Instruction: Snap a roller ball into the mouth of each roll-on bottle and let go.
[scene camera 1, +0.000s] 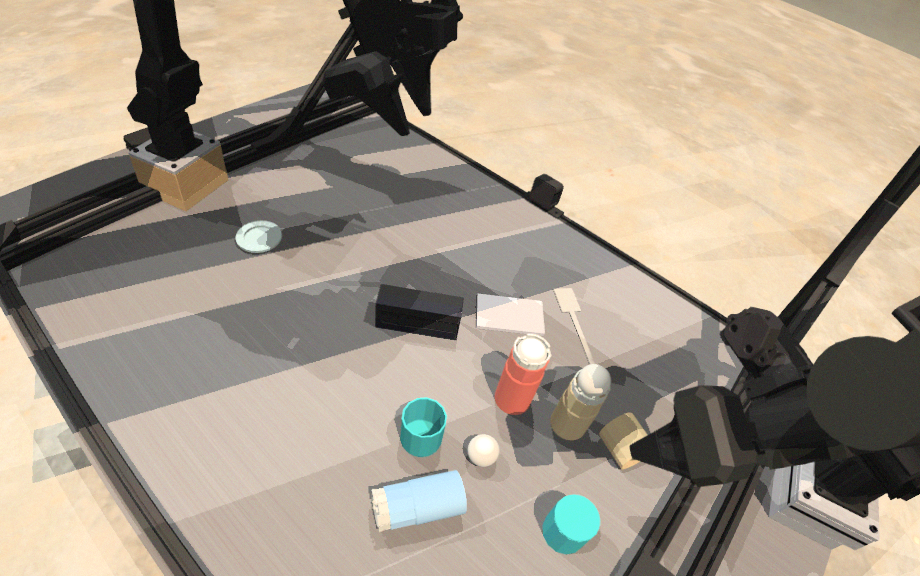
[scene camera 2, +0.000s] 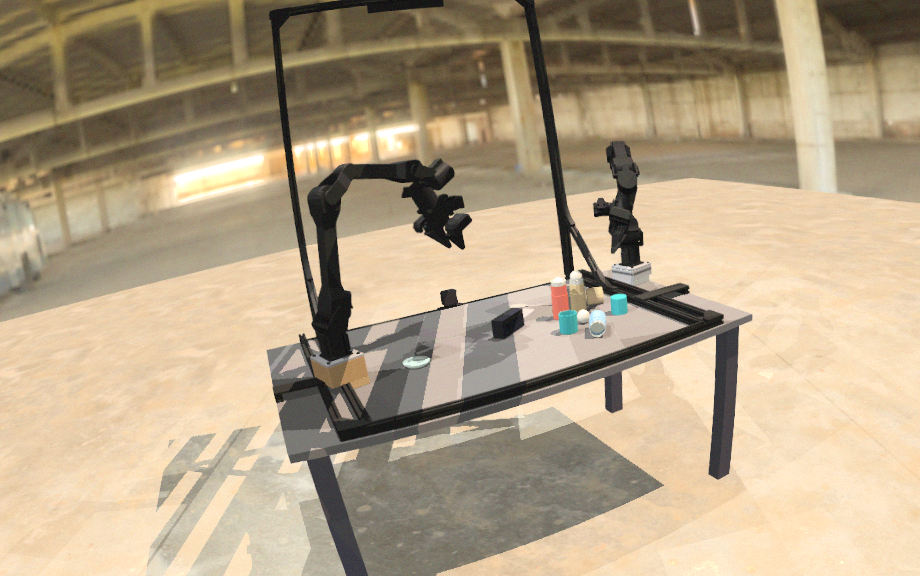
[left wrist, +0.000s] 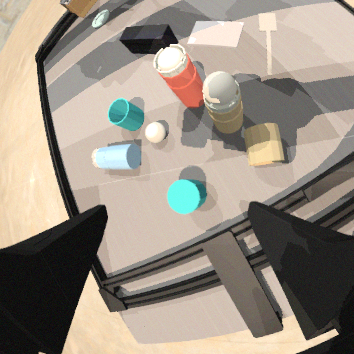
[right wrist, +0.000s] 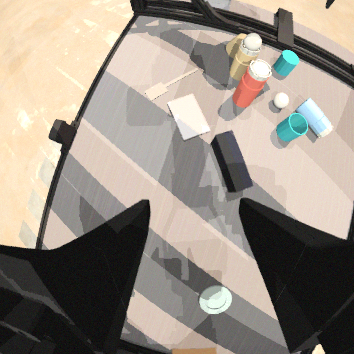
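Seen in the pictures: left gripper, fingertip midpoint: (scene camera 1: 662, 448) (scene camera 2: 612, 250) (left wrist: 178, 210) (right wrist: 303, 2); right gripper, fingertip midpoint: (scene camera 1: 416, 125) (scene camera 2: 457, 248) (right wrist: 194, 205); left arm's base, origin of the base link: (scene camera 1: 840, 482) (scene camera 2: 631, 263); right arm's base, origin of the base link: (scene camera 1: 174, 146) (scene camera 2: 335, 354).
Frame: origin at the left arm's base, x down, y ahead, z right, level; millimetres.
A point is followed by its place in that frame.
A red bottle (scene camera 1: 519, 386) @[x -5, y 383, z -93 mm] (left wrist: 187, 87) @[x -6, y 365, z -78 mm] (right wrist: 247, 90) @[x -3, y 408, z -61 mm] stands upright, a white ball (scene camera 1: 531, 350) @[x -54, y 387, z -78 mm] low in its mouth. A tan bottle (scene camera 1: 575, 415) @[x 4, y 312, z -86 mm] (left wrist: 227, 117) @[x -5, y 295, z -75 mm] (right wrist: 241, 67) @[x 15, y 335, z -58 mm] stands beside it, a pale ball (scene camera 1: 593, 380) @[x -53, y 314, z -75 mm] (left wrist: 220, 88) @[x -55, y 304, z -68 mm] sitting higher on its mouth. A light blue bottle (scene camera 1: 434, 498) @[x 14, y 400, z -247 mm] (left wrist: 120, 156) @[x 13, y 390, z -229 mm] (right wrist: 313, 116) @[x 20, y 423, z -234 mm] lies on its side; its ribbed mouth faces left in scene camera 1. A loose white ball (scene camera 1: 483, 450) @[x 24, y 384, z -169 mm] (left wrist: 155, 132) @[x 26, y 375, z -159 mm] (right wrist: 281, 100) @[x 27, y 395, z -155 mm] lies near it. My left gripper (left wrist: 178, 210) @[x -111, y 242, z -155 mm] is wide open and empty, above the table's right end. My right gripper (scene camera 1: 416, 122) @[x -179, y 622, z 44 mm] (right wrist: 194, 205) @[x -179, y 622, z 44 mm] is open and empty, high above the left part.
An open teal cup (scene camera 1: 422, 430) @[x 56, y 458, z -170 mm] (left wrist: 127, 115) @[x 12, y 432, z -171 mm], a closed-top teal cap (scene camera 1: 571, 522) @[x 12, y 271, z -198 mm] (left wrist: 185, 196) @[x 11, y 264, z -186 mm] and a tan cap (scene camera 1: 623, 439) @[x 16, y 251, z -76 mm] (left wrist: 265, 145) @[x 11, y 240, z -66 mm] surround the bottles. A black box (scene camera 1: 418, 313) @[x 14, y 540, z -54 mm], a white card (scene camera 1: 509, 314) @[x 52, y 449, z 47 mm] and a pale spatula (scene camera 1: 567, 300) @[x 56, y 388, z 128 mm] lie behind. A pale green dish (scene camera 1: 258, 236) @[x 53, y 835, z -40 mm] lies farther left.
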